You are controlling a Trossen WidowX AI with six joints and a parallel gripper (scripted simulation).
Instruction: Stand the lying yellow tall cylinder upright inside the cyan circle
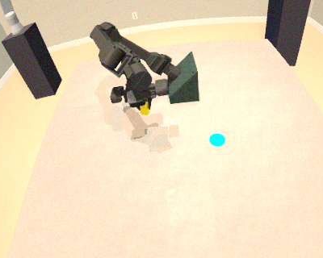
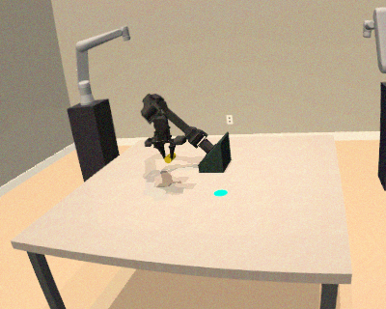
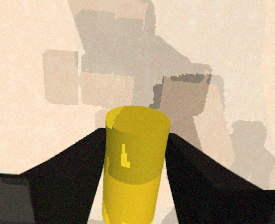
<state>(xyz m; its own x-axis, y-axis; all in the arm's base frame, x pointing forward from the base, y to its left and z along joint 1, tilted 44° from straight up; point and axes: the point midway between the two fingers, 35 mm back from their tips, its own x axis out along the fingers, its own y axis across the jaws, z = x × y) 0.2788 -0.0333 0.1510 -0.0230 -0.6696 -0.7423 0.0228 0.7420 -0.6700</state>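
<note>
Right now the cyan circle is 24 cm to the left of my gripper tip, 14 cm below it and 6 cm ahead of it. Round my gripper tip: yellow cylinder (2 cm behind).
</note>
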